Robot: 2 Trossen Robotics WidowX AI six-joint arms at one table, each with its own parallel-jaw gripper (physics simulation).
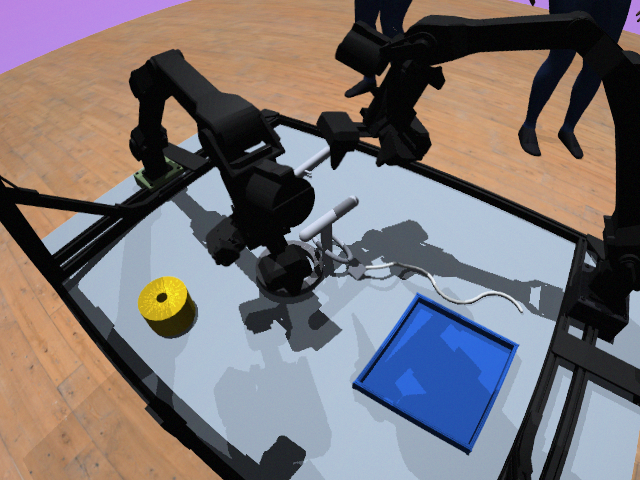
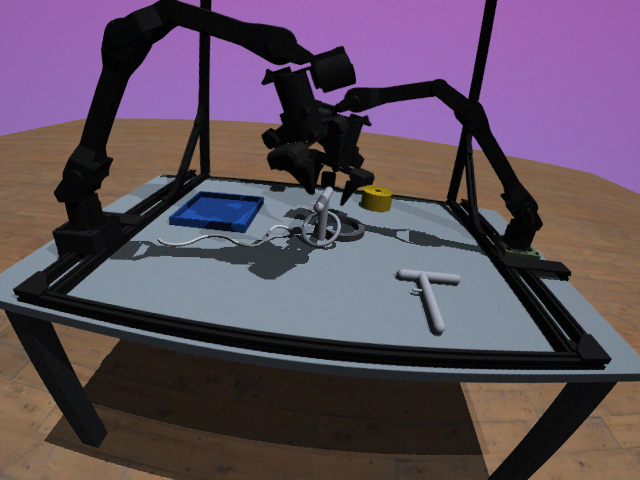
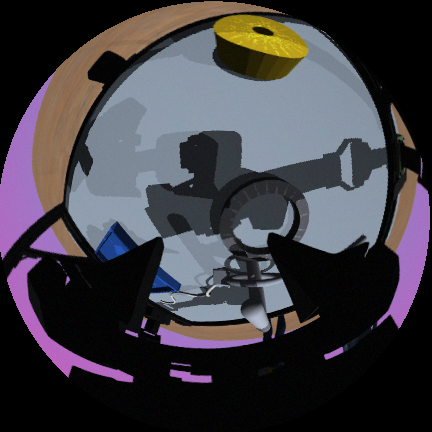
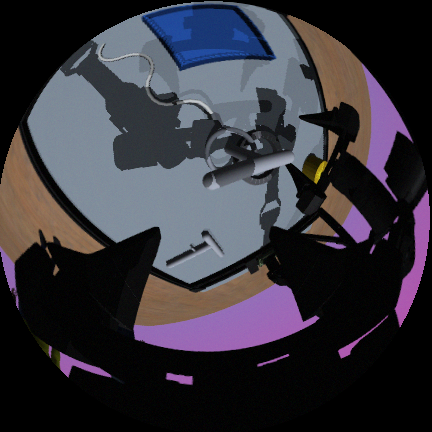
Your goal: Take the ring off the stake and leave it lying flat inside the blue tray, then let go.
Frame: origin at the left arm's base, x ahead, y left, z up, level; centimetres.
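Where they show: left gripper, between the fingertips: (image 3: pixel 215 240) (image 4: pixel 291 138); right gripper, between the fingertips: (image 1: pixel 355 166) (image 2: pixel 324 182) (image 4: pixel 216 232); left arm's base, origin of its link: (image 1: pixel 157 170) (image 2: pixel 516 244) (image 4: pixel 268 258); right arm's base, origin of its link: (image 1: pixel 605 290) (image 2: pixel 86 222) (image 3: pixel 153 319).
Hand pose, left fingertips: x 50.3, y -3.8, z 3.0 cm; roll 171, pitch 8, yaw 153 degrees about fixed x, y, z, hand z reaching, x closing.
Things, the pixels of their top centre, and the offset from my left fingertips. "*": a spot on its surface instead.
- stake, centre of its top: (image 4: pixel 260 167) (image 3: pixel 260 327) (image 1: pixel 330 213) (image 2: pixel 324 194) dx -0.5, dy +11.3, dz +4.8 cm
- thin grey ring, a spot on its surface: (image 4: pixel 207 150) * dx +0.8, dy +14.4, dz -5.3 cm
- blue tray, centre of its top: (image 1: pixel 443 363) (image 2: pixel 219 205) (image 3: pixel 126 271) dx +27.0, dy +4.3, dz -4.0 cm
- thick dark ring, centre of its top: (image 3: pixel 267 228) (image 1: pixel 288 264) (image 4: pixel 261 158) (image 2: pixel 340 224) dx -4.5, dy +4.4, dz -4.7 cm
- white cord, a spot on its surface: (image 1: pixel 460 301) (image 2: pixel 210 234) * dx +23.5, dy +17.3, dz -5.7 cm
- yellow cylinder, centre of its top: (image 1: pixel 161 297) (image 2: pixel 377 190) (image 4: pixel 321 174) dx -13.6, dy -16.5, dz -1.2 cm
- pale T-shaped piece, centre of its top: (image 2: pixel 439 295) (image 1: pixel 302 159) (image 4: pixel 192 259) dx -24.5, dy +29.6, dz -4.2 cm
The stake (image 1: pixel 326 240) (image 2: pixel 322 222) (image 4: pixel 250 170) is an upright grey post with a pale crossbar. A thin grey ring (image 2: pixel 303 227) (image 4: pixel 207 150) stands on edge around or against its post; the exact threading is unclear. The blue tray (image 1: pixel 434 372) (image 2: pixel 214 209) (image 3: pixel 115 245) (image 4: pixel 215 30) is empty. My left gripper (image 1: pixel 261 276) (image 3: pixel 215 240) (image 4: pixel 291 138) is open and empty, tilted down above the thick dark ring beside the stake. My right gripper (image 1: pixel 360 164) (image 4: pixel 216 232) is open and empty, higher up on the stake's other side.
A thick dark ring (image 2: pixel 356 235) (image 3: pixel 232 220) lies flat beside the stake. A white cord (image 1: pixel 460 301) (image 2: pixel 201 237) trails from the thin ring's small block toward the tray. A yellow cylinder (image 1: pixel 165 310) (image 2: pixel 377 200) stands apart. A pale T-shaped piece (image 2: pixel 431 304) (image 4: pixel 190 252) lies on the table.
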